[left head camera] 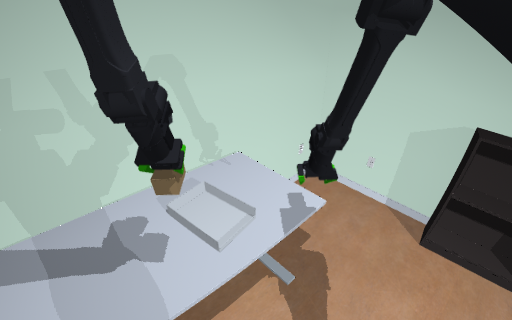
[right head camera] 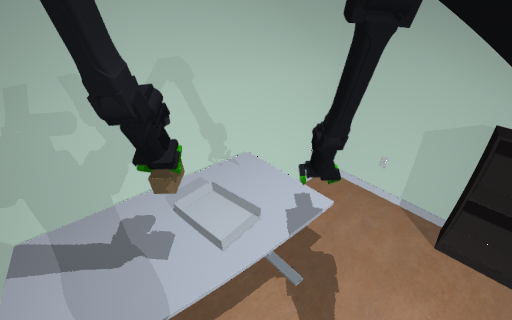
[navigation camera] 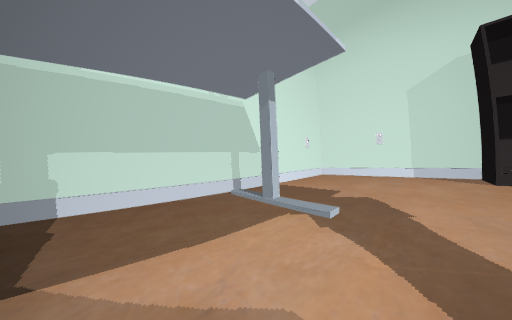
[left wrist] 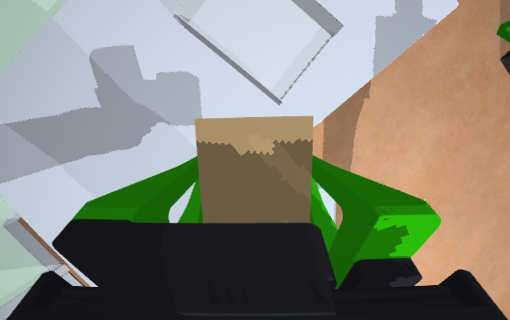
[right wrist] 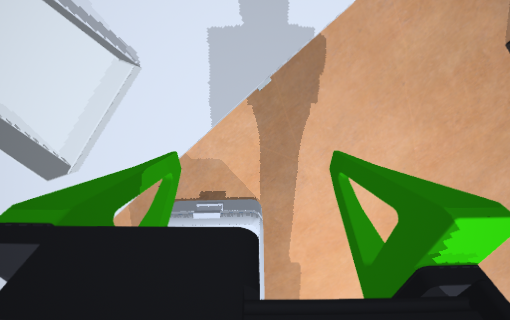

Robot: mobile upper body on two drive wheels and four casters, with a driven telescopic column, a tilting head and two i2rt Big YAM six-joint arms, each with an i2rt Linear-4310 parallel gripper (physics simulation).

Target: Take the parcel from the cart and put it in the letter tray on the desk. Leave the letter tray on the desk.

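Places are measured from the left arm's base along level axes (x ahead, y left, z up), in millimetres.
Where they show: left gripper, fingertip midpoint: (left head camera: pixel 171 172) (right head camera: pixel 169 171) (left wrist: pixel 255 160); right gripper, fingertip midpoint: (left head camera: pixel 312 182) (right head camera: pixel 315 183) (right wrist: pixel 255 159).
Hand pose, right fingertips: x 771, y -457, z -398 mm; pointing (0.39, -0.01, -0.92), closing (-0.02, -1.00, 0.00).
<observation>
Each offset is from my right fingertips to the top centre of the thing. "spot": to the spot under its first point. Level surfaces: height alone.
A brown box-shaped parcel @(dx -200, dy +449, dz +210 mm) (left head camera: pixel 168 184) (right head camera: pixel 164 183) (left wrist: pixel 256 175) is between the fingers of my left gripper (left head camera: pixel 161 170) (right head camera: pixel 159 169) (left wrist: pixel 255 160), which is shut on it and holds it above the desk, just left of the letter tray in the head views. The light grey letter tray @(dx +131, dy +426, dz -222 mm) (left head camera: pixel 194 228) (right head camera: pixel 197 227) (left wrist: pixel 227 60) (right wrist: pixel 22 150) lies on the white desk @(dz -292 mm) (left head camera: pixel 200 285) (right head camera: pixel 210 272) (left wrist: pixel 240 107) (right wrist: pixel 165 75). My right gripper (left head camera: pixel 317 179) (right head camera: pixel 320 180) (right wrist: pixel 255 159) is open and empty, near the desk's far right corner. The cart does not show.
A black shelf unit (left head camera: pixel 452 182) (right head camera: pixel 467 186) (navigation camera: pixel 487 110) stands at the right. A grey desk leg @(spot: dx +387, dy +156, dz -717 mm) (navigation camera: pixel 270 145) with a long foot (left head camera: pixel 277 269) (right head camera: pixel 284 268) stands under the desk. Green walls rise behind the desk. The robot's pale base (right wrist: pixel 215 220) shows in the right wrist view.
</observation>
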